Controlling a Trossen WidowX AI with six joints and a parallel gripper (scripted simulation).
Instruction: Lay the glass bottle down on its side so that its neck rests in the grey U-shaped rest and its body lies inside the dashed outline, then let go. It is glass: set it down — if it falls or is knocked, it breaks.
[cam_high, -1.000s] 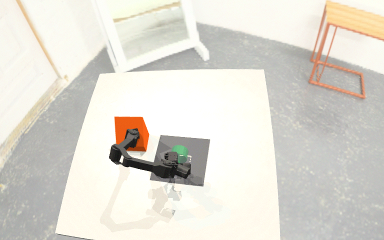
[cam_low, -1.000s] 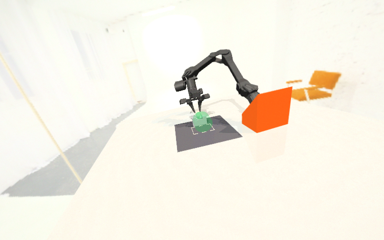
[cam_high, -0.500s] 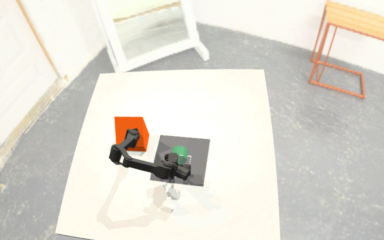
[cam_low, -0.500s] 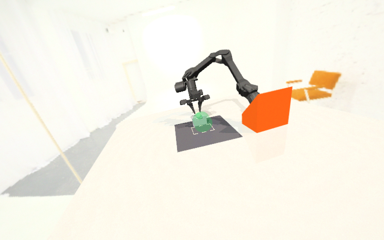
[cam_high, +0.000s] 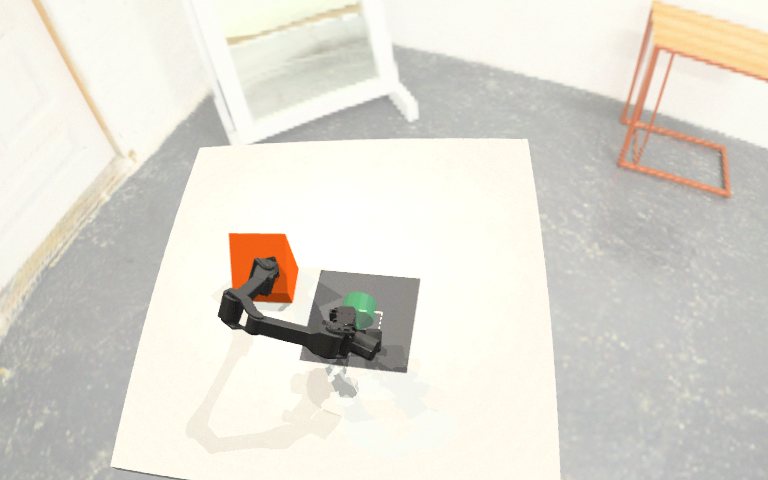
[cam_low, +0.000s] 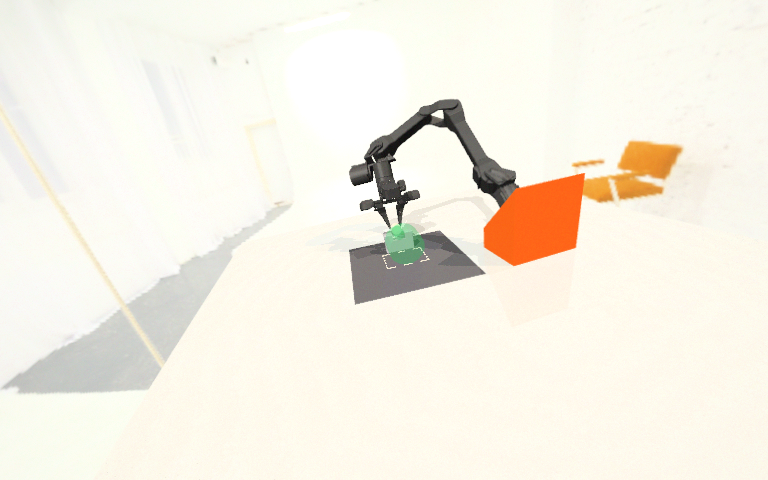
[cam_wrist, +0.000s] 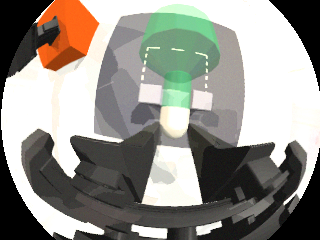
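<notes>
The green glass bottle lies 1 cm ahead of my gripper tip, 5 cm to the left of it and 1 cm below it. From my gripper tip the other things lie so: dark grey mat 2 cm ahead, 11 cm to the left, 6 cm below.
</notes>
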